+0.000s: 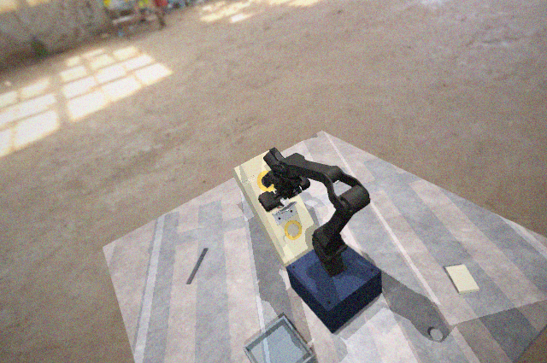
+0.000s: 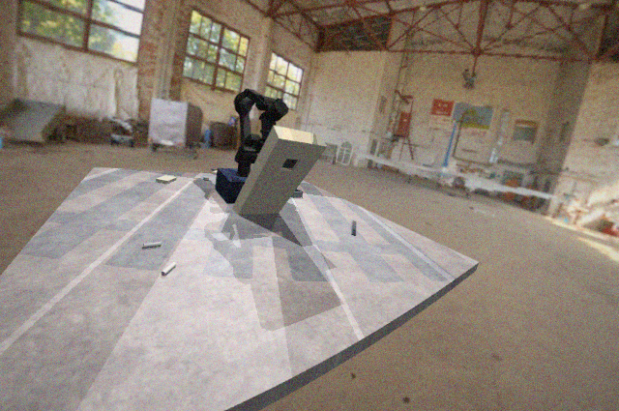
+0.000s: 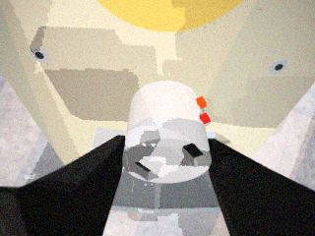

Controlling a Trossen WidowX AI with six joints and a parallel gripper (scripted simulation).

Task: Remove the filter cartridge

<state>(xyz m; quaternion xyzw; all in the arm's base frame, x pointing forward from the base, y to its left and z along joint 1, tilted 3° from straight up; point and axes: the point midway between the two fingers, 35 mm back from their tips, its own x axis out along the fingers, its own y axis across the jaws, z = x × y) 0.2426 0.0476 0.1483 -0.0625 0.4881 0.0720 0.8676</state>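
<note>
Right now my gripper tip is 40 mm short of the cream service panel, 10 mm to the right of it and 20 mm above it. The rest, counted from my gripper tip: grey-blue tray 380 mm behind, 220 mm to the left, 200 mm below; then round white filter cartridge right at my gripper tip.
</note>
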